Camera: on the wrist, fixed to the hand. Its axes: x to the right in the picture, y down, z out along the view.
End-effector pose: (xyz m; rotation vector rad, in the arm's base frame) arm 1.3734 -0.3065 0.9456 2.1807 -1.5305 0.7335
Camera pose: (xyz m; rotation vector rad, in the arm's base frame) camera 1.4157 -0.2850 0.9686 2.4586 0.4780 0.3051
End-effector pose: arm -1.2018 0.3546 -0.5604 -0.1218 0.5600 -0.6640
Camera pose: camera -1.2332 0.3134 -0.5703 -0.4375 0.4477 -2.2193
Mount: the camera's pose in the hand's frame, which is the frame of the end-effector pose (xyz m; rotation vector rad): 0.0095 -0.0469 -0.0222 0.1074 0.1038 -1.5597
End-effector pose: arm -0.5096 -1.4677 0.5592 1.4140 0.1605 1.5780
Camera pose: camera -0.5003 -1.4260 0.5282 0.7782 1.1048 0.3074
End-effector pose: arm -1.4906 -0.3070 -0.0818 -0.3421 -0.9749 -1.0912
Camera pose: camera -1.5190 -0.3490 -0.0965 0.7263 -1.1552 -2.3800
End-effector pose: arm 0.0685 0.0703 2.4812 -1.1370 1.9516 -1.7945
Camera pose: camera 0.0649 0.0831 2.5322 1.8430 -0.4571 1.4930
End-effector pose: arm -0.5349 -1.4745 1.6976 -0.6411 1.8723 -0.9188
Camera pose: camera -0.5566 -1.5017 1.7373 -2.0802 1.1011 -1.9527
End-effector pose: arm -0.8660 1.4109 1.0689 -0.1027 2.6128 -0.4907
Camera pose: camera -0.8854 1.3728 1.0998 -2.1257 2.0478 -1.0748
